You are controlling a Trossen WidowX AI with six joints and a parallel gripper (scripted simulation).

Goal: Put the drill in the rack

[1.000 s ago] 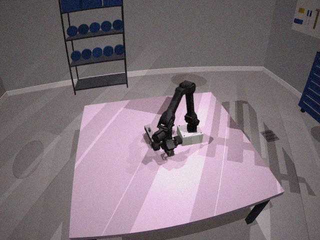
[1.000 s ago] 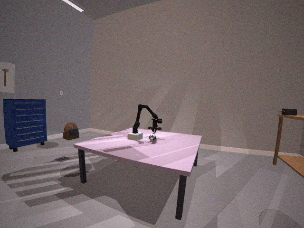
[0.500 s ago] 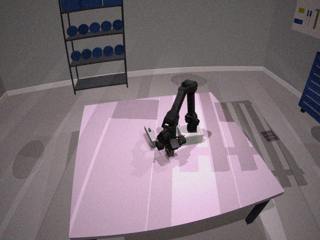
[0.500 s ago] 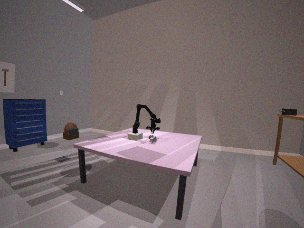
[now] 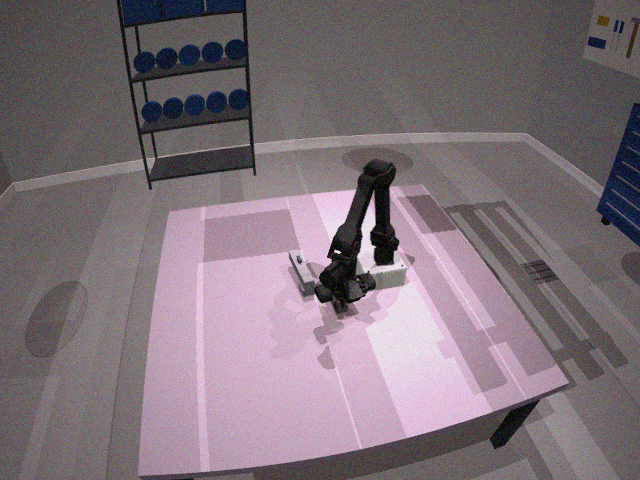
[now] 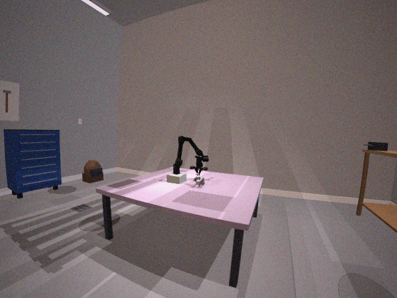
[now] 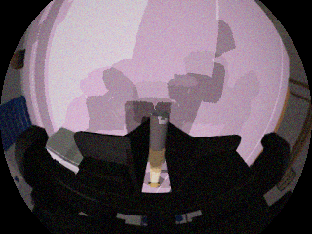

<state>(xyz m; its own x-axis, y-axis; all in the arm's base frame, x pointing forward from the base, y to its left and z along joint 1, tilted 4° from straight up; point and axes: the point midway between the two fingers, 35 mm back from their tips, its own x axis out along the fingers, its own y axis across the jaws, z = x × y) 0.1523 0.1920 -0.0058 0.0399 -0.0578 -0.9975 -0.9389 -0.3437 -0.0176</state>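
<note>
The drill lies 4 cm to the right of my gripper tip, 3 cm above it and 1 cm ahead of it. Also, from my gripper tip: key 20 cm to the right, 15 cm ahead, 1 cm above; grey rack 5 cm to the right, 3 cm below, 1 cm ahead.
</note>
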